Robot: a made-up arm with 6 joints.
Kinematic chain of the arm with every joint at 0, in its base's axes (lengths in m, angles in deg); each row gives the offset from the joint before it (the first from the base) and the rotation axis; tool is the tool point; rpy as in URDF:
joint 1: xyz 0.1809 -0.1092 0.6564 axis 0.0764 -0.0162 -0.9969
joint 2: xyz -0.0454 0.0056 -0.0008 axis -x
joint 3: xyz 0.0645 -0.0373 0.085 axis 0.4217 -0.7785 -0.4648
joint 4: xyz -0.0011 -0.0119 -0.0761 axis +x
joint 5: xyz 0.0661 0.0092 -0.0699 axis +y
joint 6: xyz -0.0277 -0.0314 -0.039 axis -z
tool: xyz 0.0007 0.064 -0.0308 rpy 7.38 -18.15 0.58
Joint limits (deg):
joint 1: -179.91..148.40
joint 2: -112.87..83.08
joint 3: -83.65..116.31
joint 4: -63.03..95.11
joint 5: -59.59..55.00
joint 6: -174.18..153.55
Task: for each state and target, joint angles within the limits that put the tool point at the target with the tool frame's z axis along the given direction. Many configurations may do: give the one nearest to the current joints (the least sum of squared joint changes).
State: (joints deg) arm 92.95 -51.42 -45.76 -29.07 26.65 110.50
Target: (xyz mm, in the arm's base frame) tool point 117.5 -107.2 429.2 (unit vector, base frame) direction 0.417 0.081 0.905
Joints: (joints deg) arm 90.18 -57.17 -83.58 -29.29 11.39 96.07
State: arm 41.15 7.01 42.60 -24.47 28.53 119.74
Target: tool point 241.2 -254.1 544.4 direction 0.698 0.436 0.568
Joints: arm 1.72 -15.74 10.11 -40.55 43.93 119.62
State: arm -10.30 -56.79 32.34 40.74 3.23 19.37
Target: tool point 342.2 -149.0 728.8 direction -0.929 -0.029 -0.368
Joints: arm 28.47 -46.91 27.85 52.38 -13.11 20.70
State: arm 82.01 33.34 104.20 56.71 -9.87 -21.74
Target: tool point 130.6 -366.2 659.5 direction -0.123 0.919 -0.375
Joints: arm 136.98 58.02 68.53 62.43 -46.64 -64.94
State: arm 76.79 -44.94 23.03 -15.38 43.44 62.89
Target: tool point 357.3 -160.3 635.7 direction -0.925 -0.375 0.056
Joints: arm 51.23 -81.51 21.50 3.93 16.49 53.73
